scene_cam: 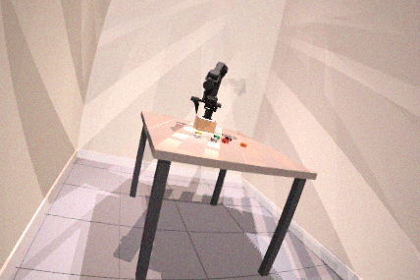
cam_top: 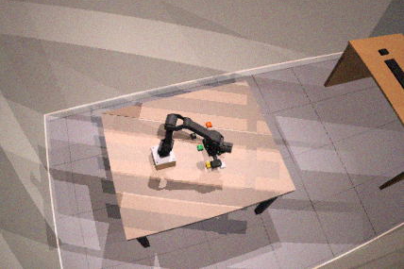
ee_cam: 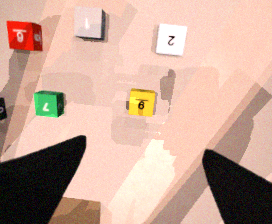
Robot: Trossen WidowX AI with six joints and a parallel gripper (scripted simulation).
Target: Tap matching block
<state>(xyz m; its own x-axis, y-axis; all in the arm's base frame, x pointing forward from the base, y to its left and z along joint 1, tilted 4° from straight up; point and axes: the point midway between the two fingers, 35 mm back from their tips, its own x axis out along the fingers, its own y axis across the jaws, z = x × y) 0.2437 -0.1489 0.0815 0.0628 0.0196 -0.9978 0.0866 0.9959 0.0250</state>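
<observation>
My gripper tip is now 13 cm to the right of the green block marked 7 and 11 cm above it. Round my gripper tip: yellow block (11 cm below); then red block (8 cm ahead, 15 cm to the left, 11 cm below); then white block (8 cm ahead, 3 cm to the right, 11 cm below).
</observation>
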